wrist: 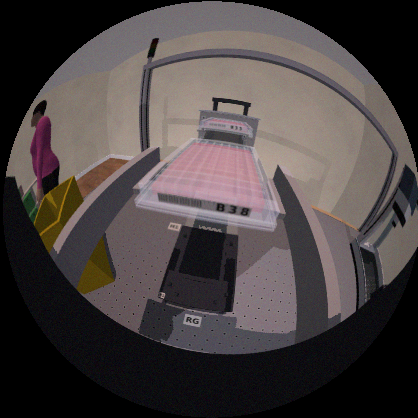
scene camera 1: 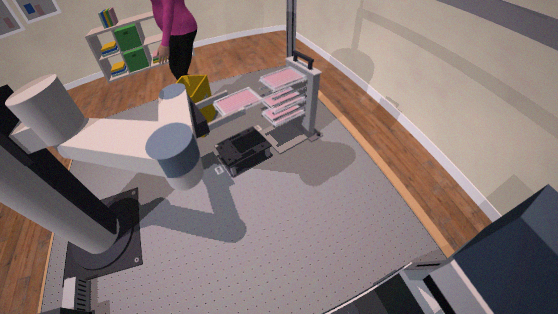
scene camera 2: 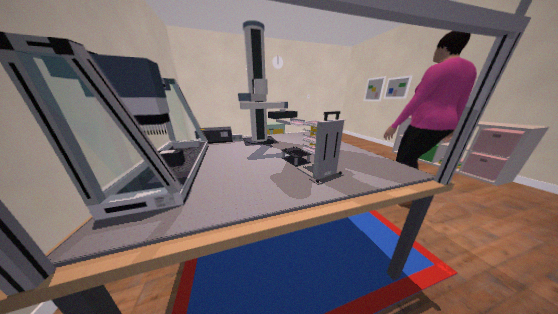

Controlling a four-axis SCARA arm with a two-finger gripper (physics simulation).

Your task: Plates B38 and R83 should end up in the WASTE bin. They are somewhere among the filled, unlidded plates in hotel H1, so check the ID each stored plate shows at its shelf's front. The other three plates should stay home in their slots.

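Frame: origin at the arm's base, x ahead, y left, z up, level; millimetres.
Seen in the pictures: gripper, fingertip midpoint: (wrist: 215, 161) (scene camera 1: 235, 101) (scene camera 2: 297, 122); arm's base, origin of the base link: (scene camera 1: 104, 235) (scene camera 2: 259, 141).
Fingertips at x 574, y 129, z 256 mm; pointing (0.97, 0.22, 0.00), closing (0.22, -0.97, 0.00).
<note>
Pixels of each thing's top centre, then the offset from my fingertips to it. "spot": a spot on its surface instead.
- top plate, middle of its top: (wrist: 227, 120) (scene camera 1: 283, 76) 168 mm ahead, 40 mm left, 23 mm up
- yellow WASTE bin, middle of its top: (wrist: 48, 204) (scene camera 1: 186, 85) 138 mm back, 264 mm left, 43 mm down
- large dark instrument, surface spot: (scene camera 1: 520, 255) spot: 124 mm ahead, 624 mm right, 216 mm up
My gripper (scene camera 1: 239, 102) (wrist: 215, 161) is shut on a pink-filled, unlidded plate (scene camera 1: 234, 100) (scene camera 2: 298, 122) (wrist: 207, 175), whose front label reads B38 in the wrist view. The plate is level, high over the table, in front of hotel H1 (scene camera 1: 311, 105) (scene camera 2: 329, 150) (wrist: 253, 125). In the wrist view a top plate (wrist: 226, 127) in the hotel shows B33. Scene camera 1 shows this top plate (scene camera 1: 283, 78) and more pink plates (scene camera 1: 283, 96) on lower shelves; their IDs cannot be read. The yellow WASTE bin (scene camera 1: 199, 85) (wrist: 62, 207) stands behind the arm, left of the gripper in the wrist view.
A black stand (scene camera 1: 243, 150) (scene camera 2: 296, 154) (wrist: 202, 267), with an RG label near it, is on the table below the held plate. A large dark instrument (scene camera 1: 520, 255) (scene camera 2: 132, 82) stands at the table's other end. A person in pink (scene camera 1: 174, 30) (scene camera 2: 444, 95) (wrist: 44, 142) stands beyond the table.
</note>
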